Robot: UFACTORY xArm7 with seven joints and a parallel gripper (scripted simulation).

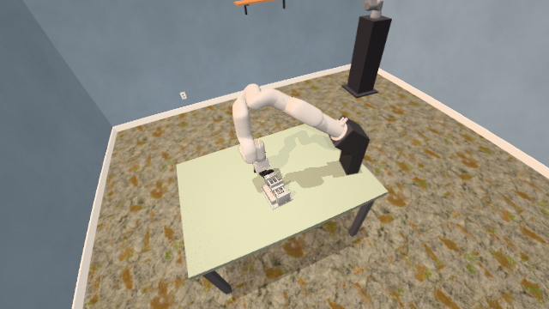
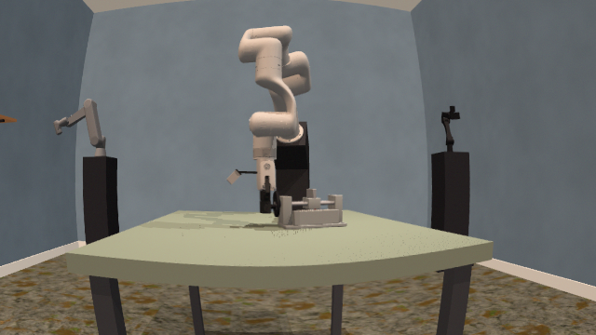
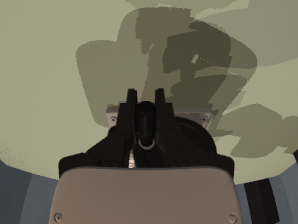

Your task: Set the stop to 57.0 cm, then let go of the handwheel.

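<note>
Now: the black handwheel 20 mm to the left of my hand and 10 mm behind it. Round my hand: grey stop block 150 mm to the left, 40 mm behind, 20 mm above.
</note>
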